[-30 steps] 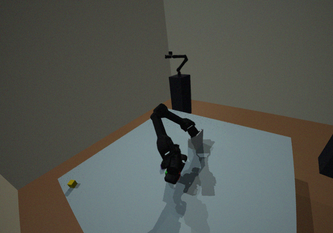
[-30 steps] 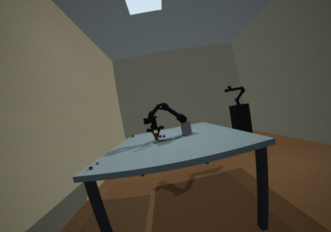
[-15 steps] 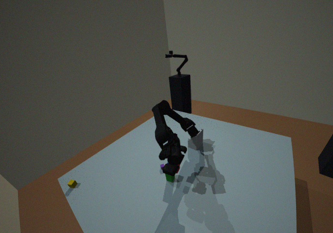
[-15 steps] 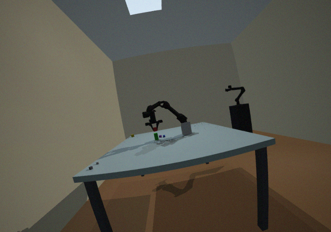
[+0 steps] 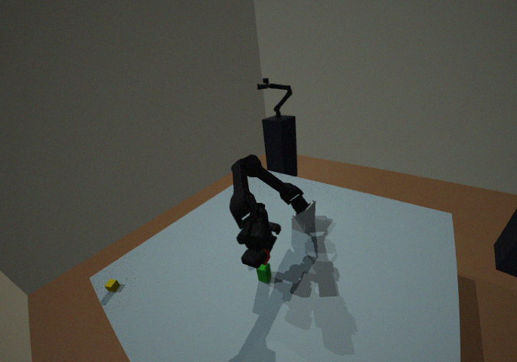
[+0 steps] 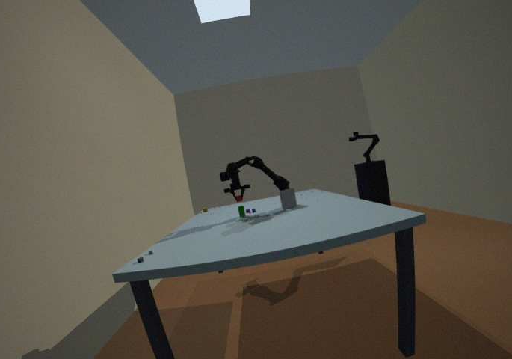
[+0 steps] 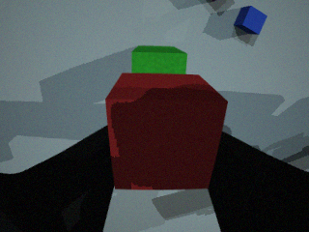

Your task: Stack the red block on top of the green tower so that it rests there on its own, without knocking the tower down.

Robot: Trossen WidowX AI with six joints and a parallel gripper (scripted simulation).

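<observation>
Right now my gripper tip is 30 mm past the purple cube, 120 mm to the left of it and 110 mm above it. The rest, counted from my gripper tip: red block 10 mm to the right, 10 mm above; yellow cube 480 mm ahead, 460 mm to the right, 110 mm below; blue cube 80 mm behind, 100 mm to the right, 110 mm below.
</observation>
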